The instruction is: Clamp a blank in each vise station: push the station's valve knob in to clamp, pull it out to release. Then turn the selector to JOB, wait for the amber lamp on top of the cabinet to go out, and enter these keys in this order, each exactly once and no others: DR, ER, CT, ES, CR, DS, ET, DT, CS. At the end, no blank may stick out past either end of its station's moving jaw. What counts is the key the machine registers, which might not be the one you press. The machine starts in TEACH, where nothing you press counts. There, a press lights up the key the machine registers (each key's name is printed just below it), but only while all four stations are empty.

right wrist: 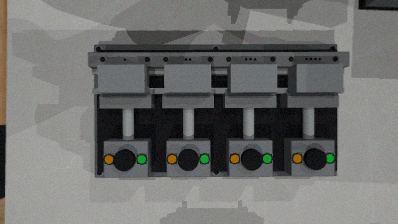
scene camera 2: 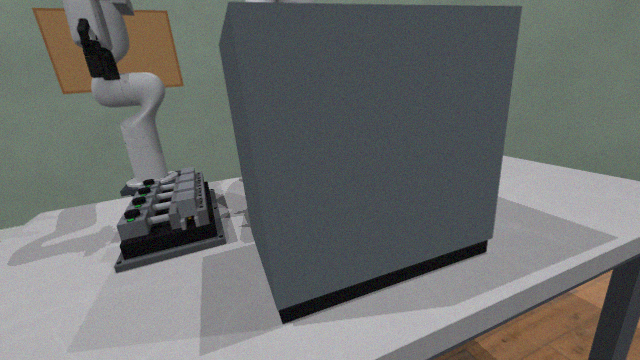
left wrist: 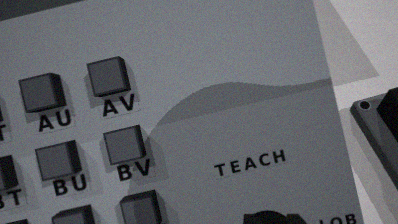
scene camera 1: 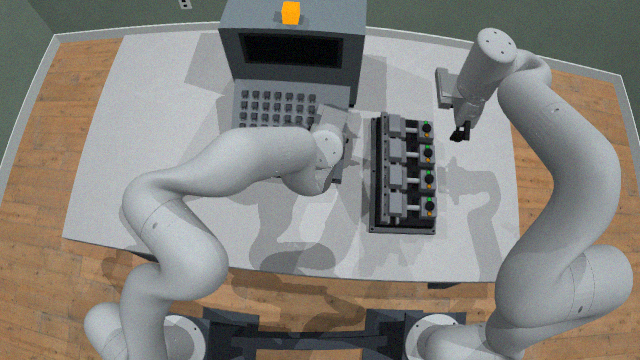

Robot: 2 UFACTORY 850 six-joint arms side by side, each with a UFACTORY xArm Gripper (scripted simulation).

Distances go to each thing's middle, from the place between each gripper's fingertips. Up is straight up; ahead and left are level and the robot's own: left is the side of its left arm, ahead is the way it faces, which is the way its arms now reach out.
I see my left gripper 11 cm to the right of the key panel (left wrist: 236,111), 6 cm above it and 5 cm short of it.
My right gripper (scene camera 2: 107,78) is now 13 cm short of the key panel, 41 cm to the right of it and 30 cm above it.
